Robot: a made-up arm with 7 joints.
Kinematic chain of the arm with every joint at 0, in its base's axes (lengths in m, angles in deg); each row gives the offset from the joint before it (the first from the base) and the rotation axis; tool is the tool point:
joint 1: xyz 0 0 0.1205 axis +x
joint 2: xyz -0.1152 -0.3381 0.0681 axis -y
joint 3: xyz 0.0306 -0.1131 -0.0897 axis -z
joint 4: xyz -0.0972 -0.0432 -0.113 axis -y
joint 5: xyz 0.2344 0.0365 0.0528 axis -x
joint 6: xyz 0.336 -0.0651 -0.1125 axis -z
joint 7: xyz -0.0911 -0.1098 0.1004 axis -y
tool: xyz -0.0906 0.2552 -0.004
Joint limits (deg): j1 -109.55..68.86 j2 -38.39..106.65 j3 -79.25..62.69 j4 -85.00..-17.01 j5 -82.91..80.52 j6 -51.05..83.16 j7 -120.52..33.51
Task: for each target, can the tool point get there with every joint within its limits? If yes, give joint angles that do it. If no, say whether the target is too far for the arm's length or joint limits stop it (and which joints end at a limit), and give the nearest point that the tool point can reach.
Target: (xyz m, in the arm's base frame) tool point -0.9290 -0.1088 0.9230
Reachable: no: joint limits stop it (at a limit: joint 1, joint 2, joint 4, joint 5) | nearest point -0.6922 -0.2837 0.7966 | short by 0.320 m
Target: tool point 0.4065 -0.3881 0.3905
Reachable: yes | joints -66.31 38.95 20.02 -60.84 41.47 6.53 -56.76
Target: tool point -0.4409 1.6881 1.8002
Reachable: no: too far | nearest point 0.0072 0.7646 0.8966 | short by 1.368 m
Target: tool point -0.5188 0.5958 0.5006
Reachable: no: joint limits stop it (at a limit: joint 2, joint 4, joint 5) | nearest point -0.1156 0.6153 0.5130 | short by 0.404 m
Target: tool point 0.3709 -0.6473 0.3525
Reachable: yes | joints -7.60 55.24 50.41 -33.30 -4.63 14.21 -61.46
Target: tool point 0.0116 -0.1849 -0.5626
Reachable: yes | joints 29.28 -9.93 7.62 -68.49 -53.49 -3.89 -62.68
